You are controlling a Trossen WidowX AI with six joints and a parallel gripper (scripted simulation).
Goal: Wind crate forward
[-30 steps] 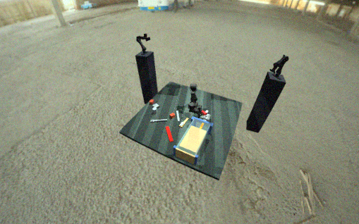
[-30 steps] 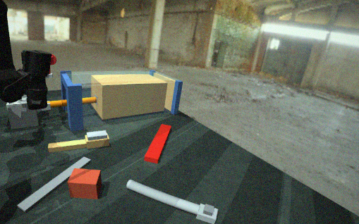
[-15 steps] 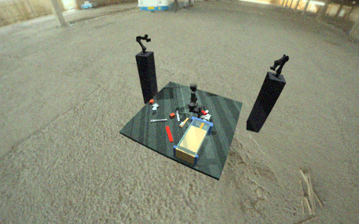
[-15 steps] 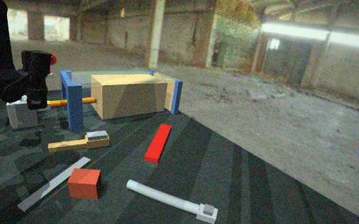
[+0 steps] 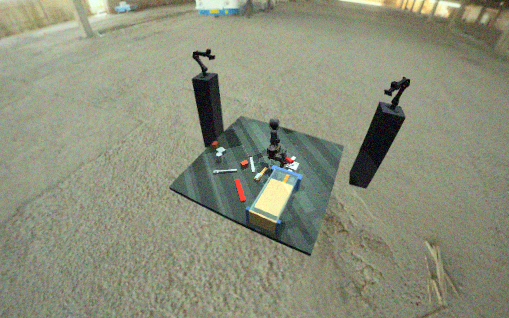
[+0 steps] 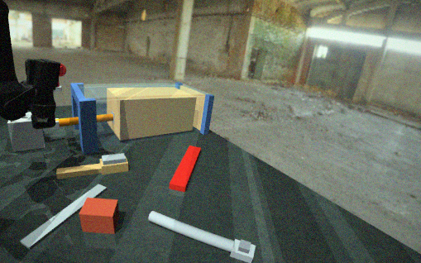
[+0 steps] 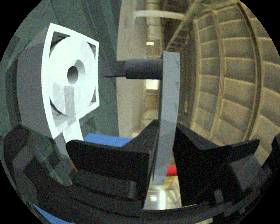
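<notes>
Now: gripper tip 1 cm to the left of the winch handle, 1 cm below it and 1 cm short of it. From my gripper tip the other things lie so: wooden-handled tool (25 cm to the right, 15 cm below, 9 cm ahead); winch (14 cm below, 7 cm behind, 1 cm to the right); red knob (5 cm ahead, 4 cm above, 2 cm to the right).
</notes>
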